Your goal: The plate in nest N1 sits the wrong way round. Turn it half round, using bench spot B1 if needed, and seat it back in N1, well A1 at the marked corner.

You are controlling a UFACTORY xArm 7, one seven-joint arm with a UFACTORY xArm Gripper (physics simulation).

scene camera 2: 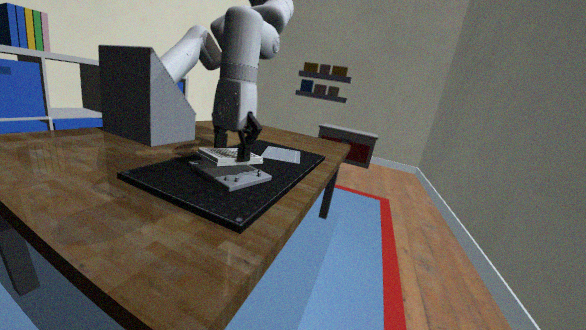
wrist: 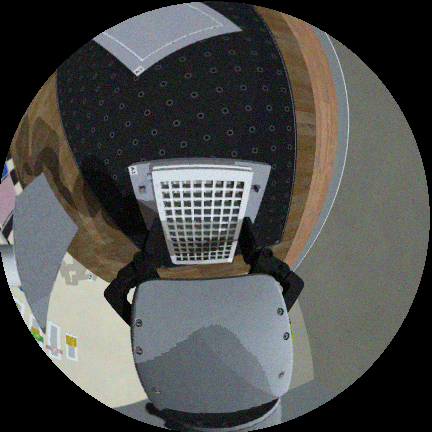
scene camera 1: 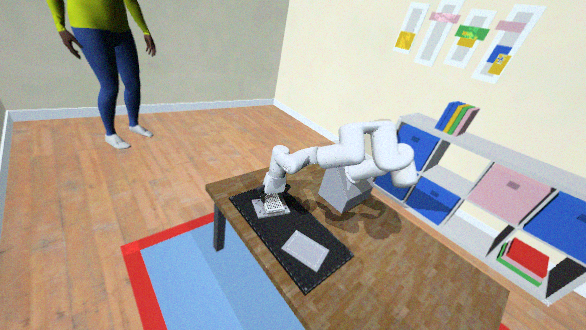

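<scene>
The plate (scene camera 1: 274,202) (scene camera 2: 220,156) (wrist: 202,173) is white with a grid of square wells. It is level and raised a little above nest N1 (scene camera 1: 259,208) (scene camera 2: 250,179) (wrist: 261,181), crosswise to it by about a quarter turn. The nest is a grey block with small posts; its A1 label shows at the far left corner in the wrist view. My gripper (scene camera 1: 275,196) (scene camera 2: 232,150) (wrist: 201,226) is shut on the plate, one finger on each long side. Well A1 on the plate cannot be made out. Much of the nest is hidden under the plate.
Bench spot B1 (scene camera 1: 305,249) (scene camera 2: 281,154) (wrist: 175,32), a flat light grey rectangle with a thin outline, lies on the black perforated board (scene camera 1: 300,220) (scene camera 2: 170,182) (wrist: 200,102). The grey robot pedestal (scene camera 1: 345,192) (scene camera 2: 150,95) (wrist: 42,235) stands beside the board on the wooden table (scene camera 1: 415,265) (scene camera 2: 125,215).
</scene>
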